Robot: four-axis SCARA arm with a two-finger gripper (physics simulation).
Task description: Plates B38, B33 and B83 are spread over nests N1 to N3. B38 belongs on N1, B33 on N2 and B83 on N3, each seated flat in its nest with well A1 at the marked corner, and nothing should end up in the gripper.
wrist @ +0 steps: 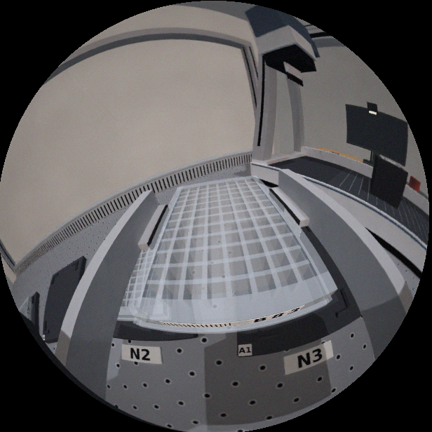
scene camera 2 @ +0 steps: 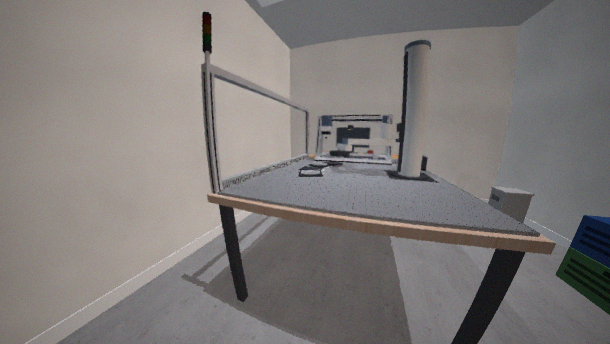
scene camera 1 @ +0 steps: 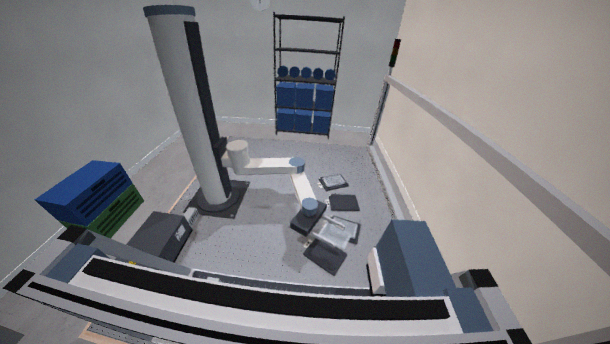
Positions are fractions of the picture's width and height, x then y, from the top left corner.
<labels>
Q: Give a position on a nest N2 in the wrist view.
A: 0.29,0.76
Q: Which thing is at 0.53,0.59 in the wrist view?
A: A plate.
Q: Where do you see a nest N3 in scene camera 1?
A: At 0.53,0.75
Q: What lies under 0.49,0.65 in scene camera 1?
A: My gripper.
</labels>
